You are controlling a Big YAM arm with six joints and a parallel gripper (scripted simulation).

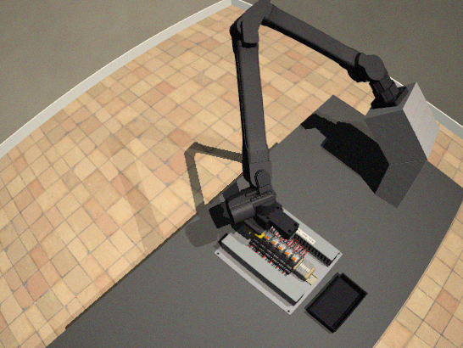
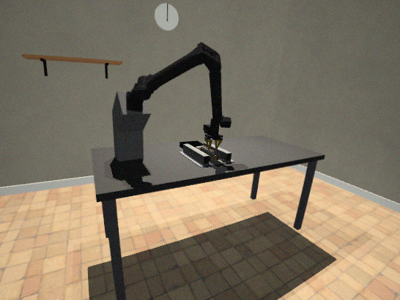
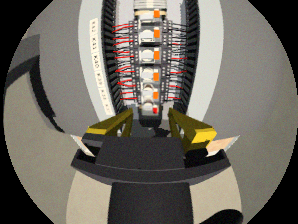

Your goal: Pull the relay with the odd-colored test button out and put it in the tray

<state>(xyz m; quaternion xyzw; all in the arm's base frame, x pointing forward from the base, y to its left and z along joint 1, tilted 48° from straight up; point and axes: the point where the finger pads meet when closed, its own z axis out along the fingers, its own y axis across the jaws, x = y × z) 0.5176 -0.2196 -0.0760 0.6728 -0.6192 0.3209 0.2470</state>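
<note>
Now: hand 4 cm above the relay and 1 cm to the left of it. Also, from my hand: black tray: 33 cm to the left, 7 cm below.
</note>
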